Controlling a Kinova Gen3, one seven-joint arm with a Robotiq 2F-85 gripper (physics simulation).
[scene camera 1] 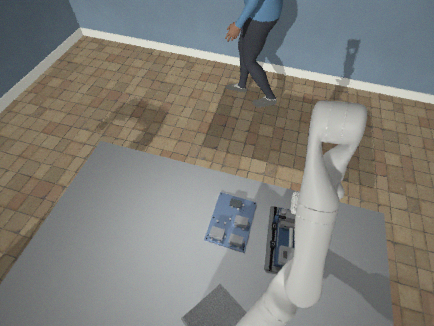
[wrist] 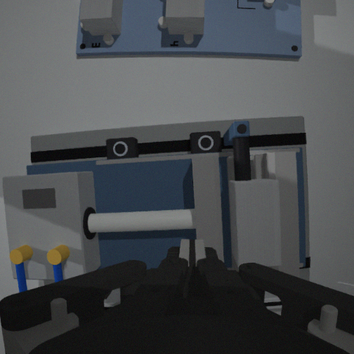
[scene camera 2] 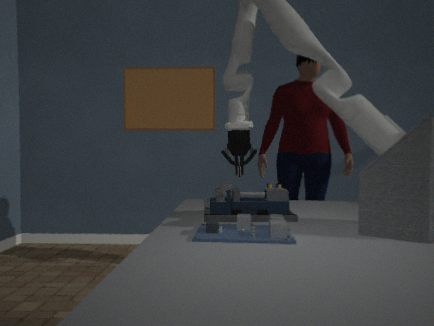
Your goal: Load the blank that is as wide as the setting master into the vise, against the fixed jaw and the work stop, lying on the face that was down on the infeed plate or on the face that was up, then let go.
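Places are measured from the arm's base along level axes (x ahead, y left, z up), in centimetres.
Pixels of known places: gripper, fingertip midpoint: [scene camera 2: 239, 177]; arm's base at its link origin: [scene camera 2: 396, 149].
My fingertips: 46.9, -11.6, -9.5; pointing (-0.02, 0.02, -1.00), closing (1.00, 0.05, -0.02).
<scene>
Ahead of a thing's pixels: the offset from my fingertips to its top centre, as dx, dy, dz. Level surfaces: height alone.
My gripper [scene camera 2: 239, 175] [wrist: 191, 254] is shut and empty, above the vise @(-2.9, +0.3, -3.7) [scene camera 2: 256, 206] [wrist: 145, 192]. In the wrist view its fingertips overlap the near part of the movable jaw [wrist: 208, 190]. A light grey blank [wrist: 255, 215] lies in the vise beside the fixed jaw [wrist: 289, 200], seemingly against it, with a narrow gap to the movable jaw. Its far end meets the dark rod of the work stop [wrist: 242, 157]. The infeed plate @(-2.4, +27.7, -12.8) [scene camera 1: 227, 209] [scene camera 2: 245, 240] [wrist: 240, 45] bears light grey blocks and a darker block @(+6.1, +28.3, -10.3) [scene camera 1: 236, 203] [scene camera 2: 212, 227]. Which is the setting master, I cannot tell.
The vise's grey drive housing [wrist: 50, 225] carries yellow fittings and blue hoses. A grey wedge-like block [scene camera 1: 215, 307] [scene camera 2: 400, 195] stands on the table @(dz -13.6) [scene camera 1: 125, 215]. My arm hides part of the vise in scene camera 1. People stand beyond the table.
</scene>
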